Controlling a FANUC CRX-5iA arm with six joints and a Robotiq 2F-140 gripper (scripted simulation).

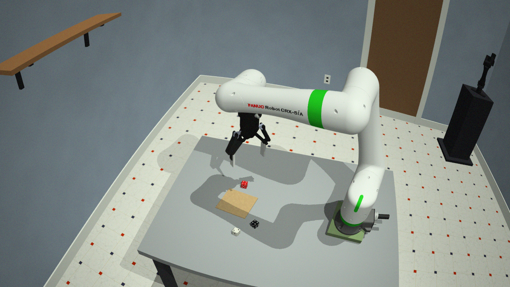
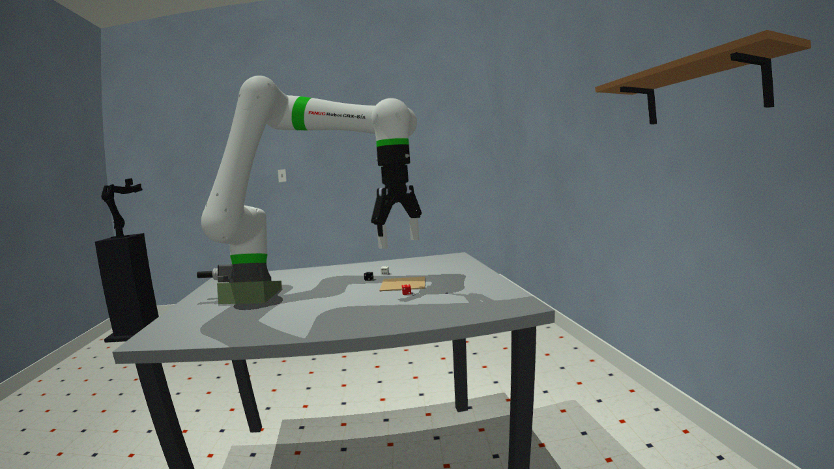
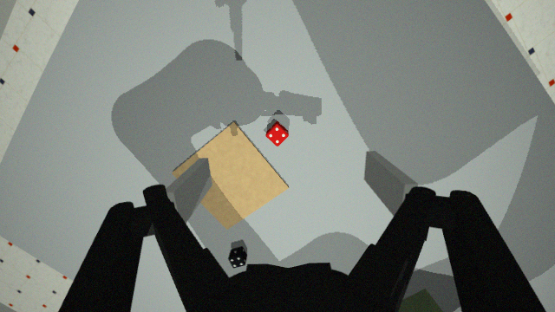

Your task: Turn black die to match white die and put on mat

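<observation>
My hand is 10 mm short of the red die, 10 mm to the right of it and 150 mm above it. The rest, counted from my hand: black die 90 mm behind, 230 mm to the left, 150 mm below; white die 20 mm behind, 300 mm to the left, 150 mm below; tan mat 20 mm ahead, 120 mm to the left, 160 mm below.
</observation>
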